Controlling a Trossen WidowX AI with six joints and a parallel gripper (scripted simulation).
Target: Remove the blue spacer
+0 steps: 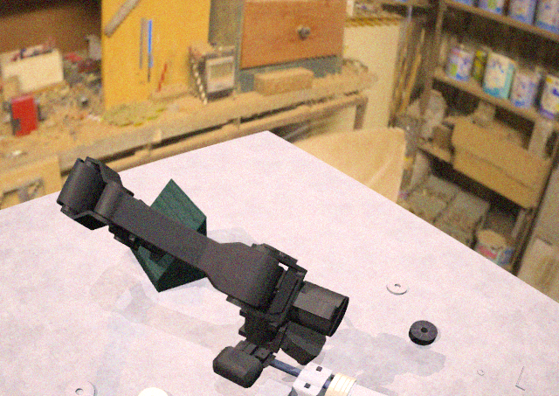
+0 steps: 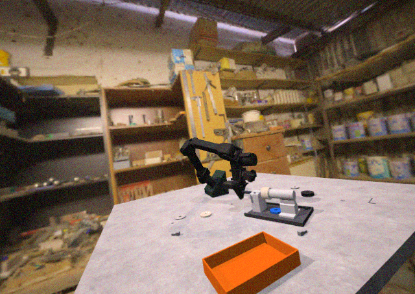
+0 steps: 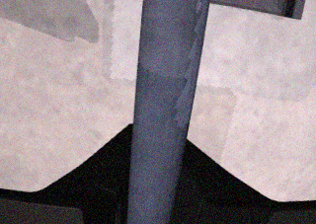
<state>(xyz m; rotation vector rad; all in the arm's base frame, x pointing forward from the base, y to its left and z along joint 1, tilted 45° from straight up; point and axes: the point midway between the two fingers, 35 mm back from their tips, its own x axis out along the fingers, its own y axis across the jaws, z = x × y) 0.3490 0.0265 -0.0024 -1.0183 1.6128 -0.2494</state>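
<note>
My gripper tip is 6 cm short of the shaft, 3 cm to the right of it and 3 cm below it. The rest, counted from my gripper tip: black ring: 33 cm to the left, 7 cm ahead, 4 cm below; then white disc: 18 cm to the right, 4 cm below, 4 cm behind; then blue spacer: 15 cm ahead, 8 cm to the left, 3 cm below.
</note>
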